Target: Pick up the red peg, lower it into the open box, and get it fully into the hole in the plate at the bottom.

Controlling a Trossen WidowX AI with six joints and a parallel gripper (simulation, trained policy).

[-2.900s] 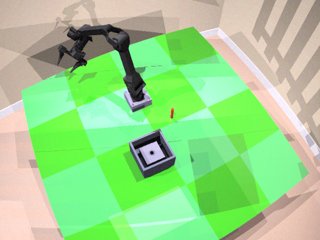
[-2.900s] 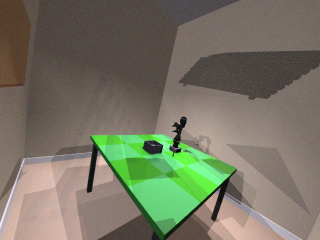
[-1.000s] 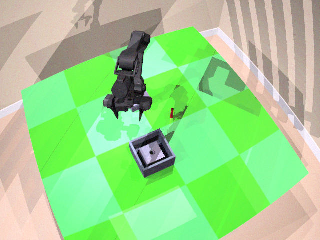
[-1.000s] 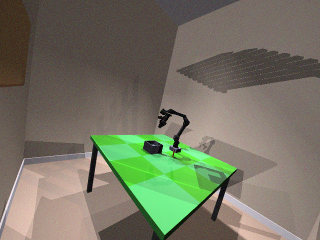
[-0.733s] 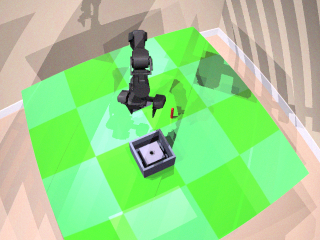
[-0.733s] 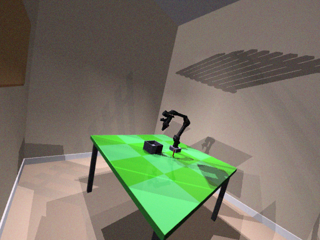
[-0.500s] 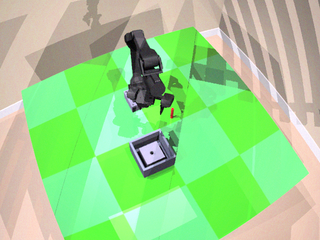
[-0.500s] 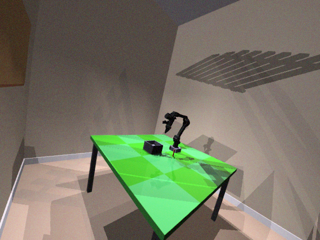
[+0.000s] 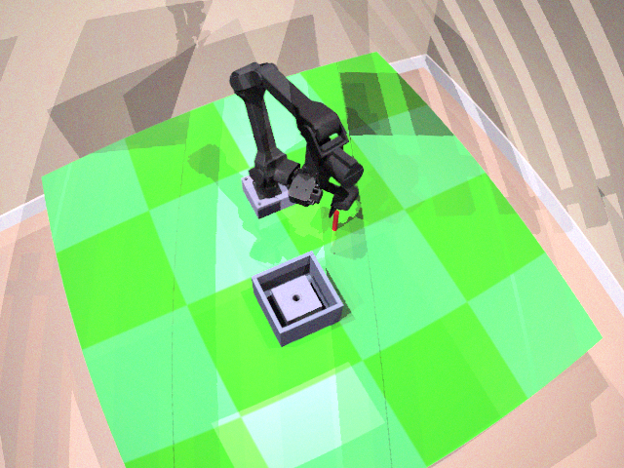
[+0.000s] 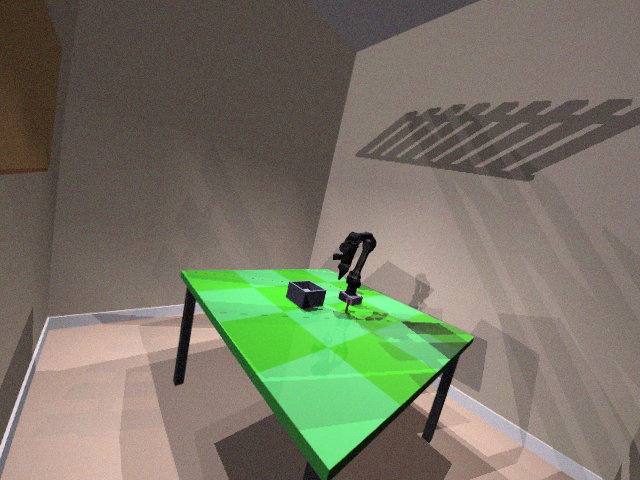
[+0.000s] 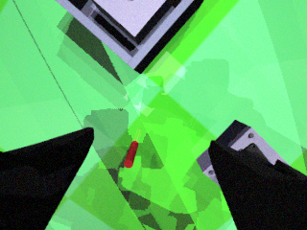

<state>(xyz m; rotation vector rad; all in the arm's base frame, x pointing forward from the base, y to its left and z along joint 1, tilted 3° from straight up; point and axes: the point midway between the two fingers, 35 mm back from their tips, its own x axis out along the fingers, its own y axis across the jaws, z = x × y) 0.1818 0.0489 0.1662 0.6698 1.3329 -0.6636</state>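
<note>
The red peg is 30 mm behind my gripper tip, 80 mm to the left of it and 140 mm below it. Also, from my gripper tip: light grey plate: 150 mm ahead, 90 mm to the right, 130 mm below; then box: 150 mm ahead, 90 mm to the right, 150 mm below.
</note>
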